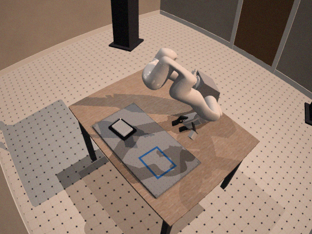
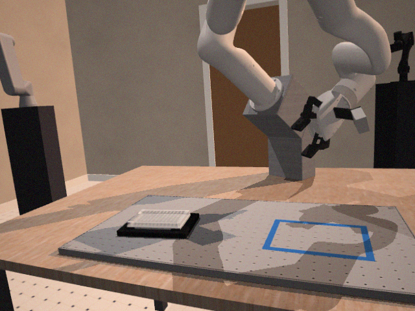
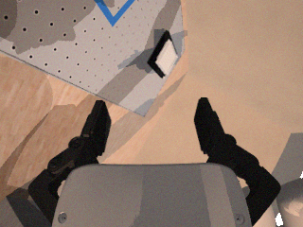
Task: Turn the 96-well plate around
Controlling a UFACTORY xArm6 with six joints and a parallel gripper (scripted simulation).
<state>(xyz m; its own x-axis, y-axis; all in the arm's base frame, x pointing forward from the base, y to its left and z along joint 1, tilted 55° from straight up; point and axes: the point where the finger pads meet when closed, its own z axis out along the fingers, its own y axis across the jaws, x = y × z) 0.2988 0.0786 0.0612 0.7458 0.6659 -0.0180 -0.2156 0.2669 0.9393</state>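
Right now my hand is 60 mm short of the 96-well plate, 370 mm to the left of it and 150 mm above it. Round my hand: black plate nest N1: 60 mm ahead, 370 mm to the right, 170 mm below.
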